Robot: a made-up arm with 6 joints.
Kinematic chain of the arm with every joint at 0, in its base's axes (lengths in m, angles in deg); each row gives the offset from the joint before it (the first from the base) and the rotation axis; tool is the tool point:
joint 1: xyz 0 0 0.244 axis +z
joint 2: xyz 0 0 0 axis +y
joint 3: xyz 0 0 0.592 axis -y
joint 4: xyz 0 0 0 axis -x
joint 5: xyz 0.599 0 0 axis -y
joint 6: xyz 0 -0.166 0 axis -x
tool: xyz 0 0 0
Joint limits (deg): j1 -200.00..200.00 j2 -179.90..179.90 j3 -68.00..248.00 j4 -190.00..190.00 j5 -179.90..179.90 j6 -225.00..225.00
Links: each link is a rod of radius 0.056 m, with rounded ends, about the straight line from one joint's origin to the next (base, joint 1, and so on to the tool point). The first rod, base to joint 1, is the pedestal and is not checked.
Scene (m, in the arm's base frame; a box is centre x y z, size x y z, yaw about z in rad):
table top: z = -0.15
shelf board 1: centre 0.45 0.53 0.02 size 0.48 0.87 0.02 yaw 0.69
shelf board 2: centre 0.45 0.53 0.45 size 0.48 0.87 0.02 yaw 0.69
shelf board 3: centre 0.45 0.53 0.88 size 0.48 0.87 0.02 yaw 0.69
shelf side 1: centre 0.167 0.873 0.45 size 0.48 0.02 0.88 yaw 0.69
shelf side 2: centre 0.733 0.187 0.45 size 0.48 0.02 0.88 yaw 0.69
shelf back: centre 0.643 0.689 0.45 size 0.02 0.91 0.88 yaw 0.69
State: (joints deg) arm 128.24 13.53 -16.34 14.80 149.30 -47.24
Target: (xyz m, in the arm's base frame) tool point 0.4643 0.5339 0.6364
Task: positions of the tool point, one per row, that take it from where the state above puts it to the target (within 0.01 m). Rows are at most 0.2 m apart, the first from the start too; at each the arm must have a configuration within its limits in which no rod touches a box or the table.
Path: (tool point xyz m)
1: -0.1377 0.6138 0.6075
2: -0.0014 0.5577 0.6439
3: 0.1062 0.4738 0.6682
4: 0.2078 0.5187 0.6688
5: 0.3291 0.5411 0.6583
6: 0.4643 0.5339 0.6364

